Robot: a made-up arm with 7 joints. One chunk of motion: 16 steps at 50 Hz.
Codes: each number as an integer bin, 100 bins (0 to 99) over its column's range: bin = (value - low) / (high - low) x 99, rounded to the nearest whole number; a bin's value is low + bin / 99 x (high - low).
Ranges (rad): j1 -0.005..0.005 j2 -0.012..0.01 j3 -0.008..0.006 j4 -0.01..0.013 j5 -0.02..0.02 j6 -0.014..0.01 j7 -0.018..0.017
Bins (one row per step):
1: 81 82 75 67 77 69 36
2: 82 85 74 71 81 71 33
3: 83 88 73 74 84 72 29
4: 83 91 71 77 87 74 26
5: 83 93 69 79 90 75 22
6: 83 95 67 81 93 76 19
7: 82 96 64 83 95 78 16
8: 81 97 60 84 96 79 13
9: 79 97 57 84 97 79 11
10: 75 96 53 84 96 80 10
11: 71 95 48 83 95 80 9
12: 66 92 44 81 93 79 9
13: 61 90 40 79 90 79 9
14: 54 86 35 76 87 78 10
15: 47 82 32 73 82 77 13
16: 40 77 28 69 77 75 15
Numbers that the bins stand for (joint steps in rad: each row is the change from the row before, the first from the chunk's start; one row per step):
1: 0.00318 0.00622 0.00261 0.00557 0.01111 0.00273 -0.00527
2: 0.00328 0.00689 0.00246 0.00649 0.01273 0.00321 -0.00633
3: 0.00338 0.00756 0.00232 0.00719 0.01394 0.00345 -0.00775
4: 0.00338 0.00822 0.00204 0.00789 0.01515 0.00394 -0.00881
5: 0.00338 0.00867 0.00176 0.00835 0.01636 0.00418 -0.01022
6: 0.00338 0.00911 0.00147 0.00882 0.01758 0.00442 -0.01128
7: 0.00328 0.00933 0.00105 0.00928 0.01838 0.00491 -0.01234
8: 0.00318 0.00956 0.00048 0.00952 0.01879 0.00515 -0.01340
9: 0.00298 0.00956 0.00006 0.00952 0.01919 0.00515 -0.01411
10: 0.00258 0.00933 -0.00051 0.00952 0.01879 0.00539 -0.01446
11: 0.00217 0.00911 -0.00121 0.00928 0.01838 0.00539 -0.01482
12: 0.00167 0.00844 -0.00178 0.00882 0.01758 0.00515 -0.01482
13: 0.00116 0.00800 -0.00234 0.00835 0.01636 0.00515 -0.01482
14: 0.00045 0.00711 -0.00305 0.00766 0.01515 0.00491 -0.01446
15: -0.00025 0.00622 -0.00347 0.00696 0.01313 0.00467 -0.01340
16: -0.00096 0.00511 -0.00404 0.00603 0.01111 0.00418 -0.01270

